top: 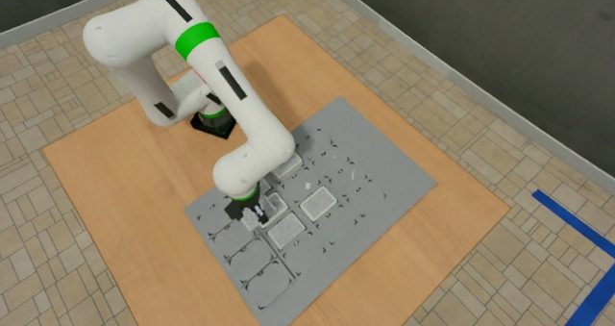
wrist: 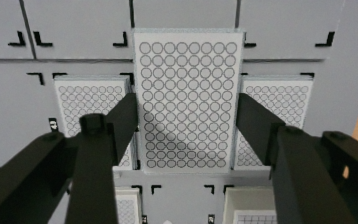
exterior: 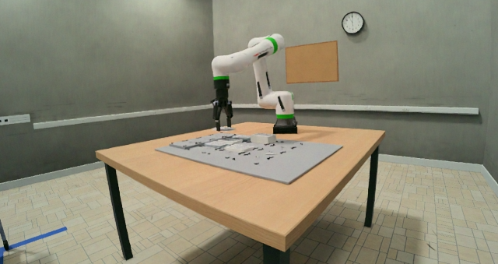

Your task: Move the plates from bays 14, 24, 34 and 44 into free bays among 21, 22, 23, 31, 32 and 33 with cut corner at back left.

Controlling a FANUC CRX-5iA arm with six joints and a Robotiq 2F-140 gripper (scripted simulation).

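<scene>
Now: hand 220 mm to the right of the sealed deep-well block, 80 mm past it and 80 mm above it. The rest, counted from my hand: sealed 96-well plate: 20 mm below.
</scene>
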